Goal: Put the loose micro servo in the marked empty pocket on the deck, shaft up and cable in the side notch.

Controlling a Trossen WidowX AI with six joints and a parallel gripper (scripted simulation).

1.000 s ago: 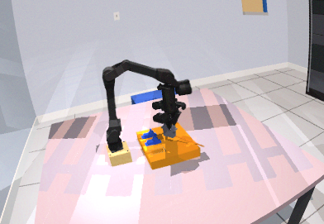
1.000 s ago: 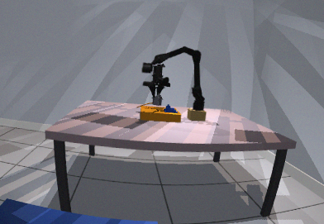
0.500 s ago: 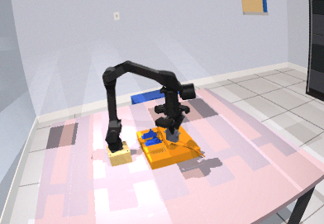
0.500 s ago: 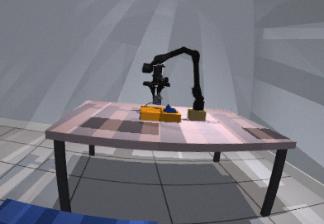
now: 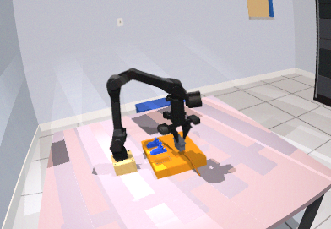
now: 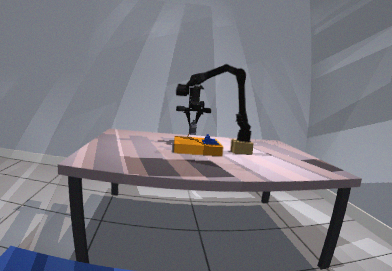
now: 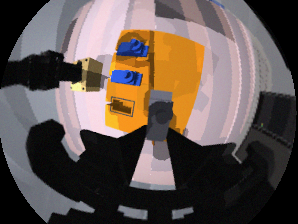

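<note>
My gripper tip is 10 cm above the orange robot deck, 7 cm to the right of it and 3 cm short of it.
</note>
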